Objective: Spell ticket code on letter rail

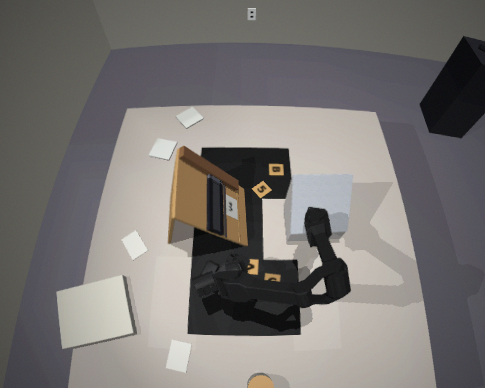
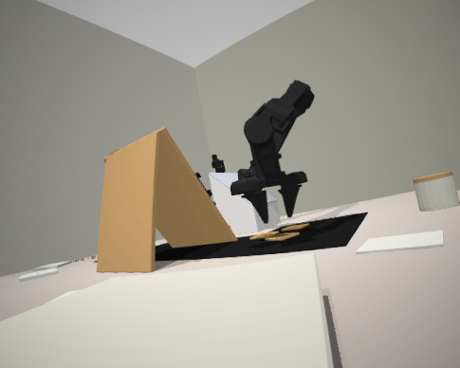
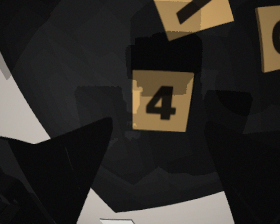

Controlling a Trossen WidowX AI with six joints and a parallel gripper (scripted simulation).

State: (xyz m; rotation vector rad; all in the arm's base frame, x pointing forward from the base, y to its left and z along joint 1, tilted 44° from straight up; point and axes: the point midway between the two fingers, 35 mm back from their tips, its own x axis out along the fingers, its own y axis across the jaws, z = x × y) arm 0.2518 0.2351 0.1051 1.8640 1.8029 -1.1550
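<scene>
The tile marked 4 lies 4 cm below my gripper tip. Also, from my gripper tip: black mat (6 cm behind, 23 cm to the right, 4 cm below); g tile (14 cm behind, 3 cm to the right, 4 cm below); v tile (6 cm behind, 8 cm to the right, 4 cm below).
</scene>
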